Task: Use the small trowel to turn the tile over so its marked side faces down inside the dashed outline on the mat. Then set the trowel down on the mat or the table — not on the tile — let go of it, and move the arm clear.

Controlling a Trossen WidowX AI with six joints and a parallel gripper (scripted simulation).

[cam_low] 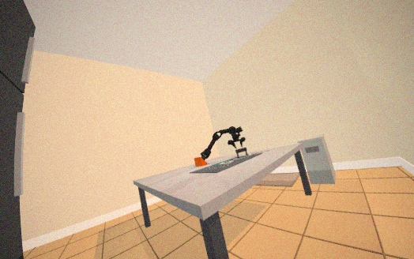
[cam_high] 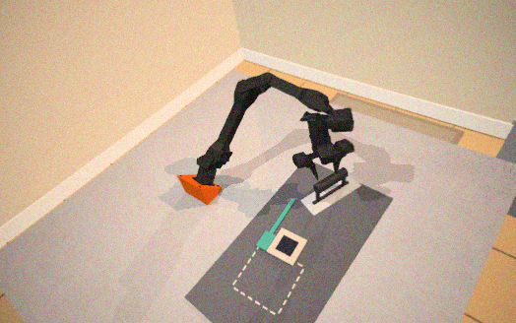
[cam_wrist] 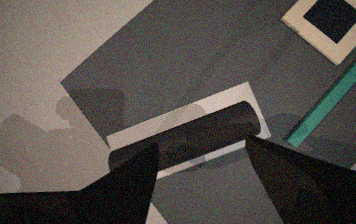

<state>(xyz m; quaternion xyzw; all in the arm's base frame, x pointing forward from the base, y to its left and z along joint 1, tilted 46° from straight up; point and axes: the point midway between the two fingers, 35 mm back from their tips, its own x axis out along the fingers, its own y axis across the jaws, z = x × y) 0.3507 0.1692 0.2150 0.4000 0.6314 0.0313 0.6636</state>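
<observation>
The tan tile lies 24 cm to the right of my gripper tip, 9 cm below it and 3 cm ahead of it. Also, from my gripper tip: dark mat (22 cm to the right, 12 cm below, 4 cm ahead); teal trowel (22 cm to the right, 9 cm below, 4 cm behind).
</observation>
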